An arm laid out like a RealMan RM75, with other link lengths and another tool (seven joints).
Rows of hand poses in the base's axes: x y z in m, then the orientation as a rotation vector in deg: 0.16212 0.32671 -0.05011 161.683 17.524 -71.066; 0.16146 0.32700 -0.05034 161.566 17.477 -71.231; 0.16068 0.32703 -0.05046 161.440 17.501 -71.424; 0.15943 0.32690 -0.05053 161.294 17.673 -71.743; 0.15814 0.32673 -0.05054 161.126 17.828 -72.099; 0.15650 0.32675 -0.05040 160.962 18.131 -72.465; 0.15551 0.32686 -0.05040 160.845 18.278 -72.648; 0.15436 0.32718 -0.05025 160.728 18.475 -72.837; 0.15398 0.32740 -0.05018 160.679 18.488 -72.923; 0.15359 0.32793 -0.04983 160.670 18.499 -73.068; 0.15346 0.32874 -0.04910 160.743 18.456 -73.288; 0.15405 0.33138 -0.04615 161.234 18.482 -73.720; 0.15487 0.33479 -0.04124 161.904 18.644 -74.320; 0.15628 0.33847 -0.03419 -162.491 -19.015 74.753; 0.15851 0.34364 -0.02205 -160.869 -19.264 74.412; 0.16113 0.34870 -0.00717 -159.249 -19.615 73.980; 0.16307 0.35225 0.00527 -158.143 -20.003 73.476; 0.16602 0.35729 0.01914 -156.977 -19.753 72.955; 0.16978 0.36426 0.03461 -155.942 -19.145 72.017; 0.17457 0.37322 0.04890 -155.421 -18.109 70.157; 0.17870 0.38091 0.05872 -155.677 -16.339 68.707
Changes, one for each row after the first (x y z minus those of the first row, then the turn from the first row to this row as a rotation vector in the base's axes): -0.00066 0.00029 -0.00023 -0.065 0.122 -0.005; -0.00144 0.00032 -0.00035 -0.104 0.265 0.028; -0.00269 0.00019 -0.00042 -0.070 0.494 0.129; -0.00398 0.00002 -0.00043 -0.049 0.750 0.223; -0.00562 0.00004 -0.00029 0.032 1.015 0.394; -0.00661 0.00015 -0.00029 0.042 1.153 0.492; -0.00776 0.00047 -0.00014 0.072 1.297 0.616; -0.00814 0.00069 -0.00007 0.062 1.359 0.629; -0.00853 0.00122 0.00028 0.103 1.452 0.613; -0.00866 0.00203 0.00101 0.215 1.575 0.519; -0.00807 0.00467 0.00396 0.763 1.758 0.248; -0.00725 0.00808 0.00887 1.558 2.015 -0.055; -0.00584 0.01176 0.01592 2.545 2.213 -0.286; -0.00361 0.01693 0.02806 4.069 2.610 -0.667; -0.00099 0.02199 0.04294 5.648 2.961 -0.991; 0.00095 0.02554 0.05538 6.844 3.088 -1.146; 0.00390 0.03058 0.06925 7.997 3.226 -1.728; 0.00766 0.03755 0.08472 9.173 3.084 -2.567; 0.01245 0.04651 0.09901 10.262 2.228 -3.674; 0.01658 0.05420 0.10883 10.381 1.306 -4.964
